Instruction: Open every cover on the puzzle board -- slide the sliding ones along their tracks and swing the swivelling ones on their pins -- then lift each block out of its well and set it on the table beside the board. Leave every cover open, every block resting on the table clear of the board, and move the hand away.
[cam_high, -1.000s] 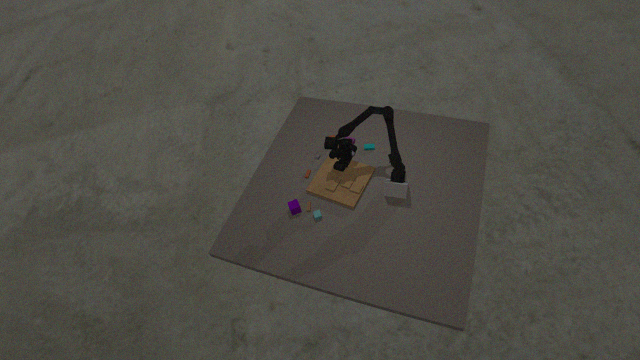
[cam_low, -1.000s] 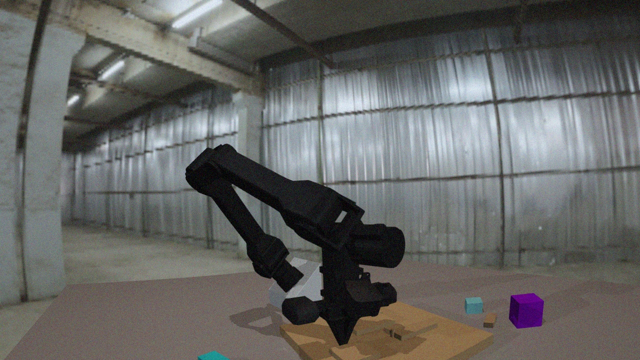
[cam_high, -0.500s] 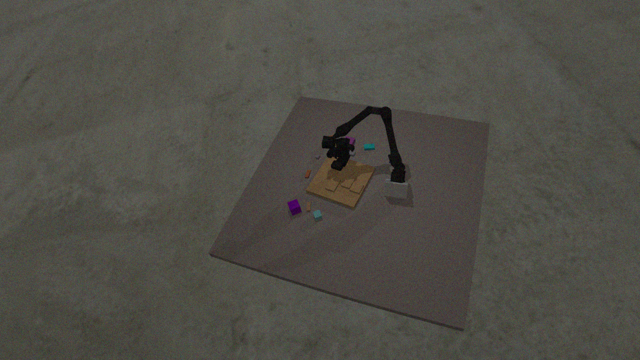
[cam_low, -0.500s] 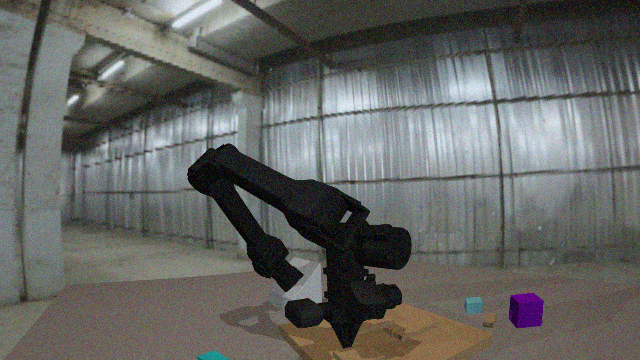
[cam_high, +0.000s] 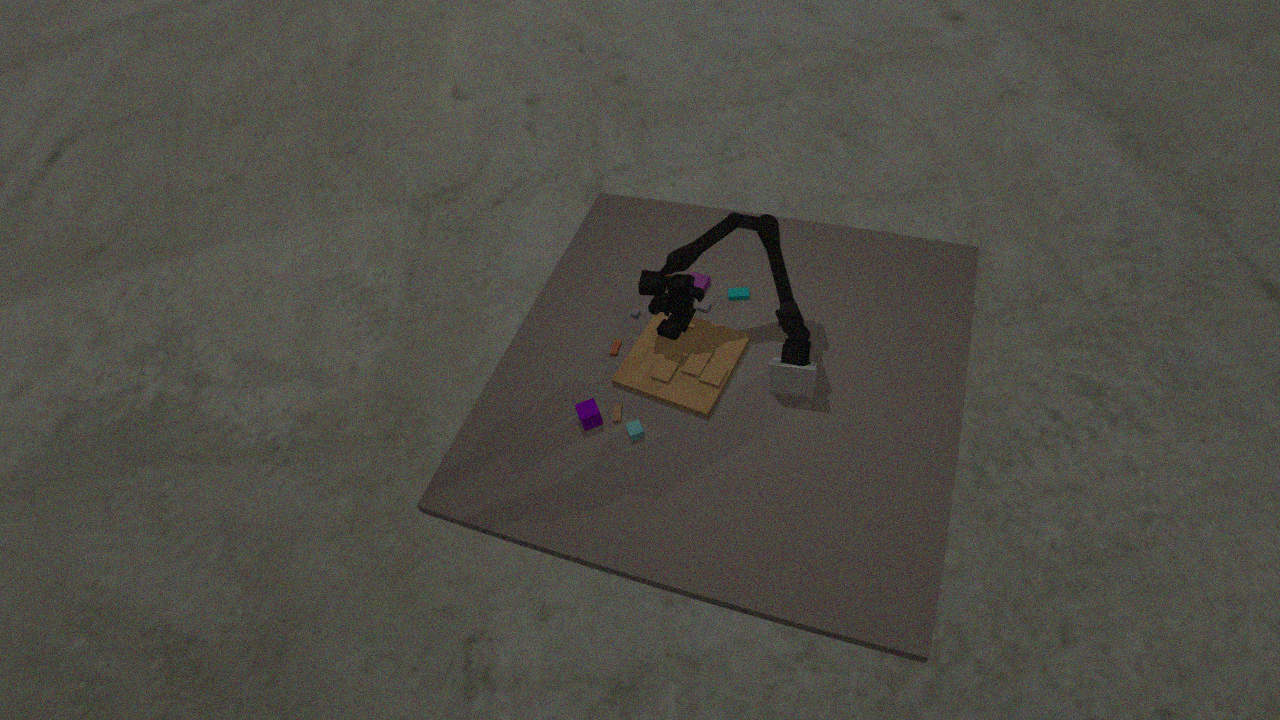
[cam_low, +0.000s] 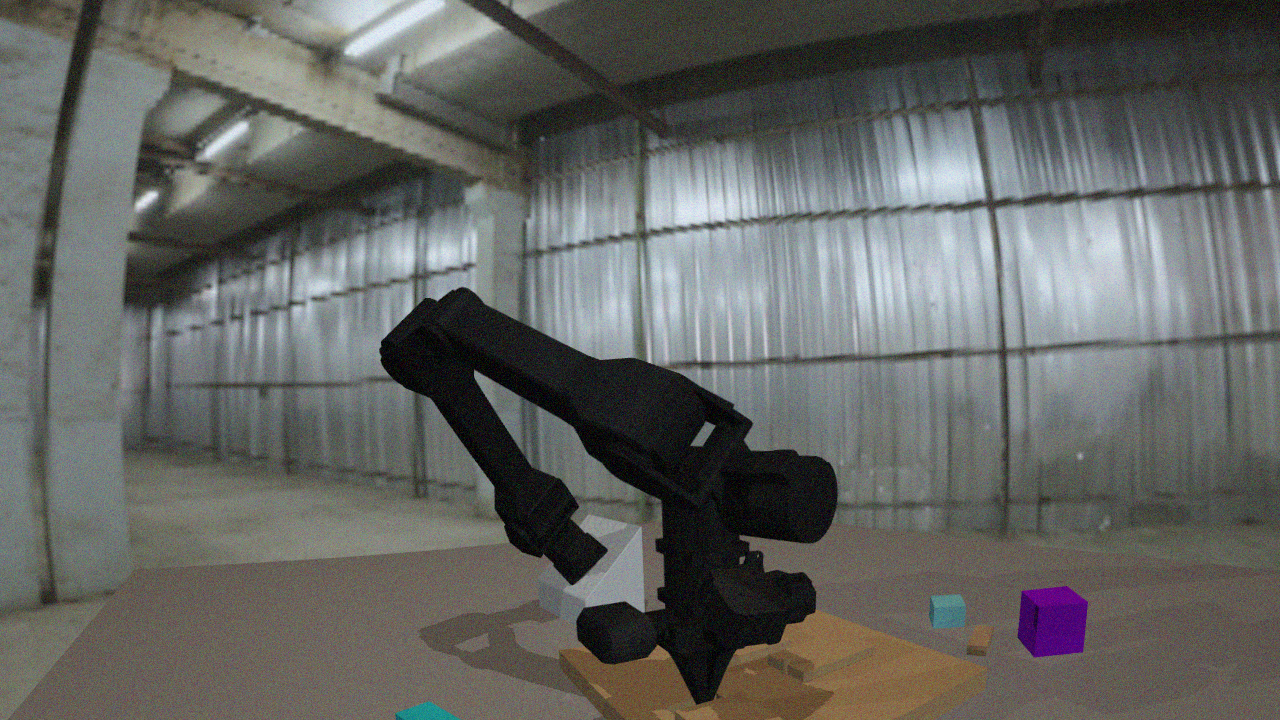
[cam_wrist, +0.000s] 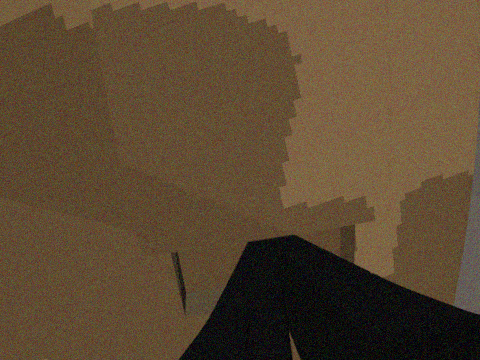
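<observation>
The brown block is 11 cm to the right of my gripper tip and 7 cm ahead of it. Also, from my gripper tip: magenta block 20 cm to the right, 4 cm ahead, 1 cm below; orange cube 18 cm to the right, 14 cm ahead; teal block 20 cm to the right, 9 cm behind, 2 cm below.
</observation>
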